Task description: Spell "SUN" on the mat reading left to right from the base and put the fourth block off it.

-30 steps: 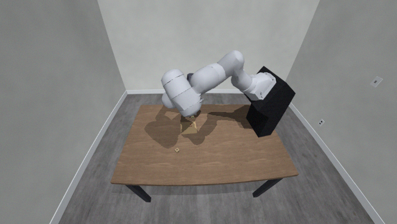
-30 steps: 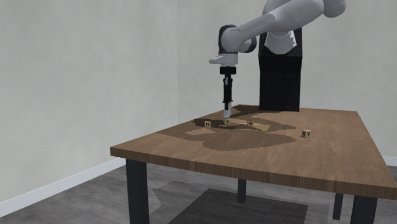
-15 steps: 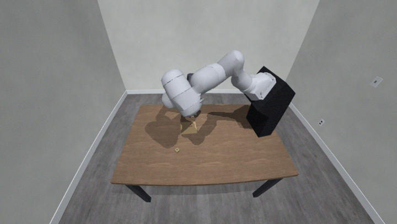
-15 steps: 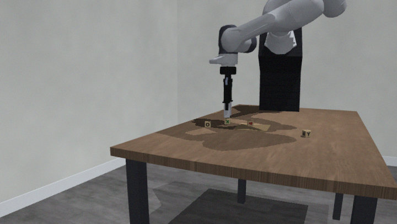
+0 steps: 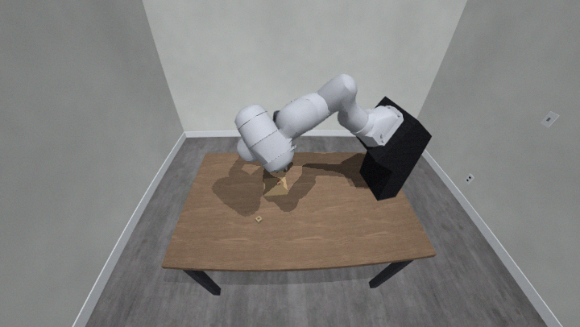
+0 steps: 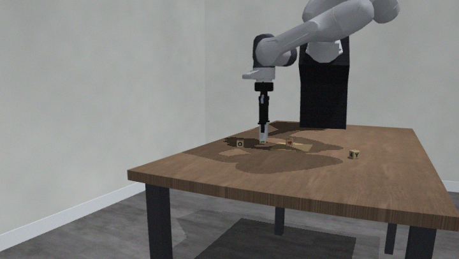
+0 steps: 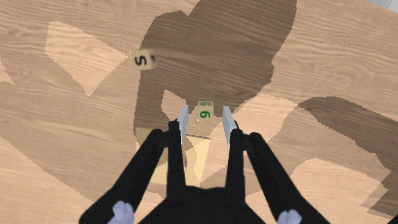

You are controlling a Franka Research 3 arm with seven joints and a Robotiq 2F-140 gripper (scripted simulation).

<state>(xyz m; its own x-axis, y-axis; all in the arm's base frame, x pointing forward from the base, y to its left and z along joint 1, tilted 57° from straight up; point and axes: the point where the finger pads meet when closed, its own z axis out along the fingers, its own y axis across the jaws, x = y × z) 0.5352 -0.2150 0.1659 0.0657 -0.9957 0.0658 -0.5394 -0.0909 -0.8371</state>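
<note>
The U block is 3 cm below my hand. Round my hand: S block 10 cm ahead, 7 cm to the right, 3 cm below; tan mat 12 cm to the left, 5 cm ahead, 4 cm below.
</note>
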